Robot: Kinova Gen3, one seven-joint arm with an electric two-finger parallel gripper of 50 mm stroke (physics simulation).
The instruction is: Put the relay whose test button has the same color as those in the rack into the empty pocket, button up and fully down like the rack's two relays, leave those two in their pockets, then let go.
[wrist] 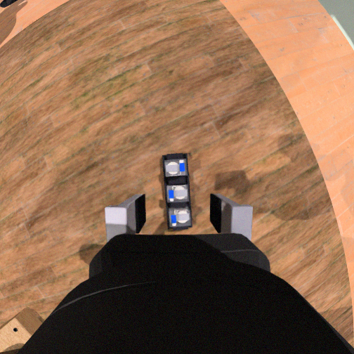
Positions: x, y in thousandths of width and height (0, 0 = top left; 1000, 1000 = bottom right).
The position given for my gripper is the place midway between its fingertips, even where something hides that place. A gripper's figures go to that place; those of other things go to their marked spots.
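Distance of my gripper (501, 586): 18 cm from the lens. For a black rack (518, 507), the distance is 31 cm from the lens.
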